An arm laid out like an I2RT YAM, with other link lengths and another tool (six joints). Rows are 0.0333 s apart.
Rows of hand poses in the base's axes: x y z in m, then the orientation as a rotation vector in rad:
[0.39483, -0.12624, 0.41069, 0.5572, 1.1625, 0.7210]
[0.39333, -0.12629, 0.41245, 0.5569, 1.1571, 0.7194]
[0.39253, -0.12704, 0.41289, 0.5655, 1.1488, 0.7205]
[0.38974, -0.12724, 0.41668, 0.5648, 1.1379, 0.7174]
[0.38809, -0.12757, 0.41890, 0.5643, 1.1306, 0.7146]
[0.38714, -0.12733, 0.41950, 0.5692, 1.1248, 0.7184]
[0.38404, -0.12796, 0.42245, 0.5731, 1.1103, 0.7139]
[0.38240, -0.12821, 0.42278, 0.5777, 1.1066, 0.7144]
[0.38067, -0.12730, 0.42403, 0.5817, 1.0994, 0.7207]
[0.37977, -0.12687, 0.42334, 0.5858, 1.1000, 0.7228]
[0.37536, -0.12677, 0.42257, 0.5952, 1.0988, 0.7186]
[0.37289, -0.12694, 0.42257, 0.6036, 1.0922, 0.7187]
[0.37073, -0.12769, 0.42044, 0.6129, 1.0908, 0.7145]
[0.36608, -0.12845, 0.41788, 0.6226, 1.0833, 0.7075]
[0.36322, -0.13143, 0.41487, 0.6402, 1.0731, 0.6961]
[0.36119, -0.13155, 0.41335, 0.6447, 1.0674, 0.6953]
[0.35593, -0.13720, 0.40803, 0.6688, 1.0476, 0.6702]
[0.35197, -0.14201, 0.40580, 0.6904, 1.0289, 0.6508]
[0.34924, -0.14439, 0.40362, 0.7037, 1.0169, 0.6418]
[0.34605, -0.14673, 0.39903, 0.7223, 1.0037, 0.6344]
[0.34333, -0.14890, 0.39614, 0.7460, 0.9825, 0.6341]
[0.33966, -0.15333, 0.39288, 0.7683, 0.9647, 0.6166]
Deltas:
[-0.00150, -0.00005, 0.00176, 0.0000, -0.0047, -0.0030]
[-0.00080, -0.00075, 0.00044, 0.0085, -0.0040, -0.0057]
[-0.00279, -0.00020, 0.00379, 0.0000, -0.0095, -0.0060]
[-0.00165, -0.00033, 0.00222, -0.0004, -0.0063, -0.0045]
[-0.00095, 0.00024, 0.00060, 0.0068, -0.0036, -0.0012]
[-0.00310, -0.00063, 0.00295, 0.0034, -0.0106, -0.0102]
[-0.00164, -0.00025, 0.00033, 0.0044, -0.0015, -0.0028]
[-0.00173, 0.00091, 0.00125, 0.0077, -0.0055, 0.0006]
[-0.00090, 0.00043, -0.00069, 0.0040, 0.0019, 0.0002]
[-0.00441, 0.00010, -0.00077, 0.0050, 0.0033, -0.0074]
[-0.00247, -0.00017, 0.00000, 0.0076, -0.0024, -0.0057]
[-0.00216, -0.00075, -0.00213, 0.0050, 0.0031, -0.0074]
[-0.00465, -0.00076, -0.00256, 0.0051, -0.0016, -0.0120]
[-0.00286, -0.00298, -0.00301, 0.0093, -0.0001, -0.0194]
[-0.00203, -0.00012, -0.00152, 0.0041, -0.0030, -0.0045]
[-0.00526, -0.00565, -0.00532, 0.0091, -0.0034, -0.0360]
[-0.00396, -0.00481, -0.00223, 0.0101, -0.0043, -0.0302]
[-0.00273, -0.00238, -0.00218, 0.0078, -0.0035, -0.0165]
[-0.00319, -0.00234, -0.00459, 0.0130, -0.0028, -0.0177]
[-0.00272, -0.00217, -0.00289, 0.0219, -0.0091, -0.0172]
[-0.00367, -0.00443, -0.00326, 0.0120, -0.0028, -0.0285]

